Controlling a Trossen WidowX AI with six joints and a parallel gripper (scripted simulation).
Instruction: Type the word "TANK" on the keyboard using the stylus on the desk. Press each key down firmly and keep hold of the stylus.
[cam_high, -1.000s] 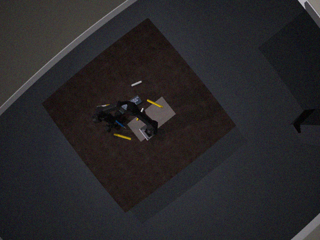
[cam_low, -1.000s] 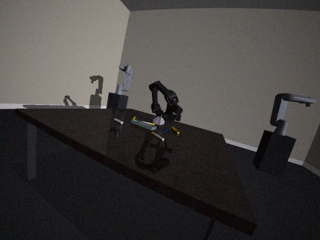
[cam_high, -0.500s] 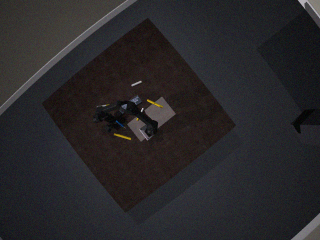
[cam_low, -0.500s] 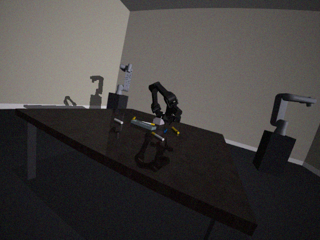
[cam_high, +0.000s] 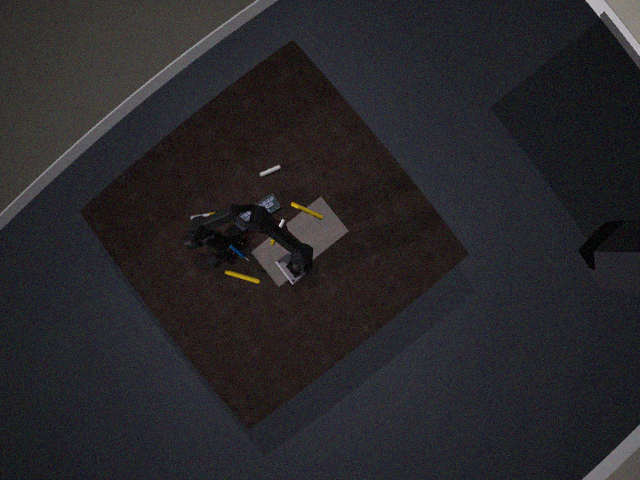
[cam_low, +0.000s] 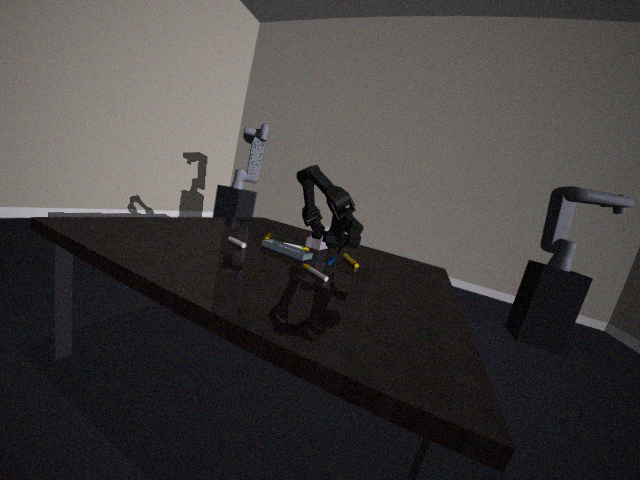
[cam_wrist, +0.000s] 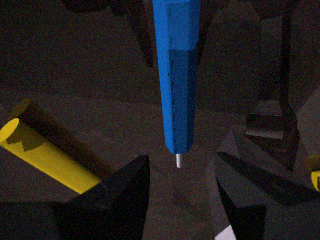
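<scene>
Now: gripper tip 20 mm past the blue stylus and 30 mm above it. Also, from my gripper tip: yellow pen (90 mm behind, 50 mm to the left, 30 mm below).
</scene>
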